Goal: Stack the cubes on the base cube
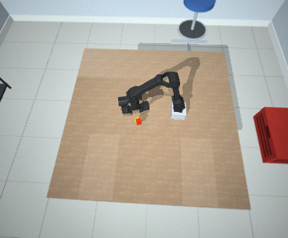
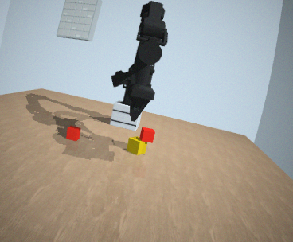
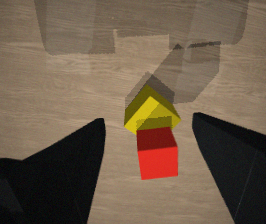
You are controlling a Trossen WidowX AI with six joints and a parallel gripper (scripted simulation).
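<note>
My gripper tip is 20 mm past the yellow cube, 30 mm to the right of it and 80 mm above it.
</note>
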